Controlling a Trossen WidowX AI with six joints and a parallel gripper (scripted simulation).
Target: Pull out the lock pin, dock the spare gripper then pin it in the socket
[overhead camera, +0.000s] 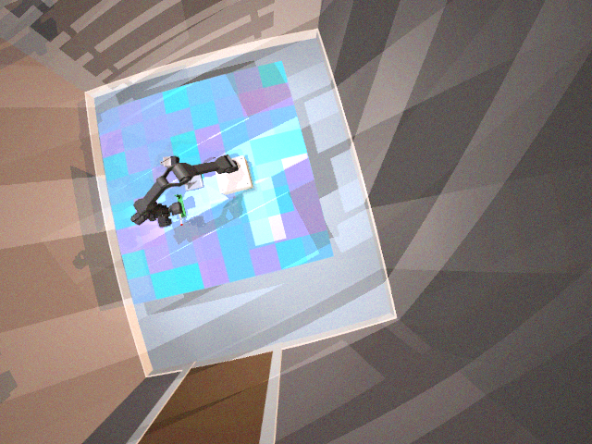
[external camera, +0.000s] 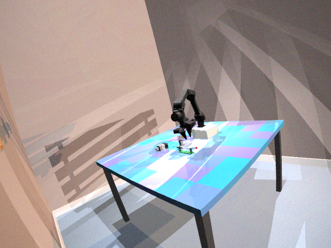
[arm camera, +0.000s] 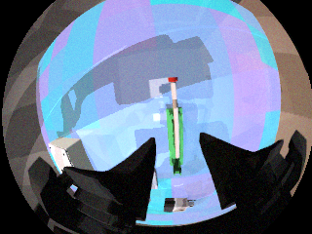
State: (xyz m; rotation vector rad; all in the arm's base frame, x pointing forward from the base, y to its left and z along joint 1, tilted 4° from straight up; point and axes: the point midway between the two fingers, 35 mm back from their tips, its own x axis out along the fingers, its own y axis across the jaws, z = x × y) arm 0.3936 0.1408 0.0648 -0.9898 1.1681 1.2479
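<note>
The green mount lies 90 mm below my gripper tip and 60 mm to the right of it. Round my gripper tip: grey mount: 170 mm to the right, 110 mm behind, 70 mm below; then spare gripper: 340 mm to the right, 90 mm below, 20 mm behind.
</note>
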